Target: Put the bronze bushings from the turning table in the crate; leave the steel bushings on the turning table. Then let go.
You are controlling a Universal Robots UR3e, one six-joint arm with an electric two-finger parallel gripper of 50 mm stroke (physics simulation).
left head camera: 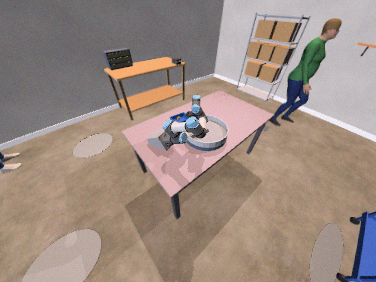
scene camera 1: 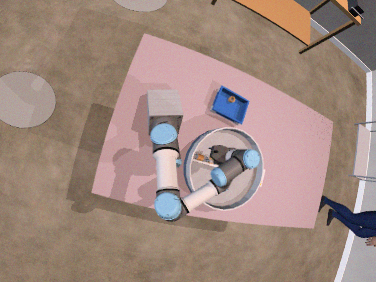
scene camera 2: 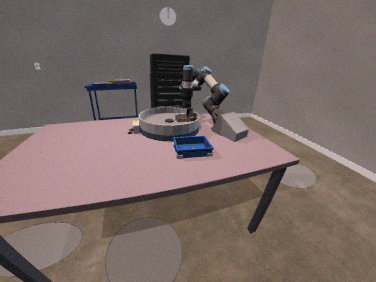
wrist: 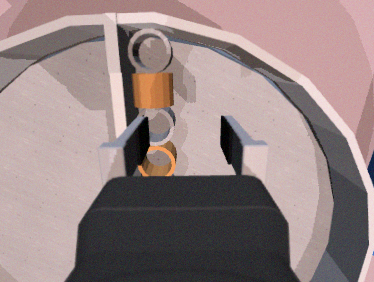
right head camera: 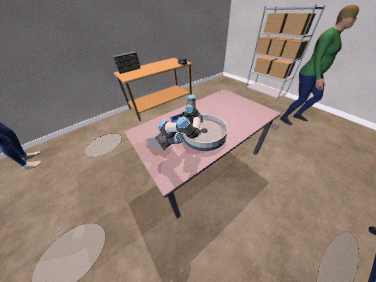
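Pixels of known places: gripper, fingertip midpoint: [scene camera 1: 208,154] [scene camera 2: 189,115] [wrist: 184,131]; arm's base, link origin: [left head camera: 167,139] [scene camera 2: 222,120] [right head camera: 165,139].
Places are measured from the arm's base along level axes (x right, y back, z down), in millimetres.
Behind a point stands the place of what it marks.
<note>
The round grey turning table [left head camera: 207,145] @[x 292, y -202, z 9 mm] [right head camera: 205,146] @[x 299, y -208, z 20 mm] [scene camera 1: 245,185] @[x 222, y -494, z 24 mm] [scene camera 2: 167,131] @[x -49, y -428, z 14 mm] [wrist: 280,150] @[x 5, y -267, z 24 mm] holds a row of bushings along its pale divider. In the wrist view, from the far end, these are a steel bushing [wrist: 132,52] @[x 124, y -168, z 0 mm] upright, a bronze bushing [wrist: 153,90] @[x 111, y -196, z -7 mm] on its side, a second steel bushing [wrist: 173,120] @[x 100, y -223, z 3 mm], and a second bronze bushing [wrist: 171,149] @[x 105, y -249, z 8 mm] partly hidden by the gripper body. My gripper [wrist: 184,131] @[x 91, y -225, z -25 mm] [scene camera 2: 189,114] @[x 91, y -225, z -25 mm] is open and empty, inside the rim; the nearer bushings lie toward its left finger. The blue crate [scene camera 1: 227,116] @[x -126, y -317, z 30 mm] [scene camera 2: 193,151] @[x -262, y -358, z 43 mm] holds a bronze bushing [scene camera 1: 231,99] @[x -232, y -330, z 49 mm].
The turning table's raised rim and the divider [wrist: 116,90] @[x 134, y -192, z -25 mm] stand close to the bushings. The arm's grey base block [scene camera 1: 164,102] @[x -100, y 27, z -27 mm] [scene camera 2: 231,126] @[x -140, y -31, z -10 mm] stands on the pink table [scene camera 1: 290,150] @[x -38, y -858, z 78 mm] beside the crate. A person [left head camera: 307,62] in green is beyond the table, near a shelf rack.
</note>
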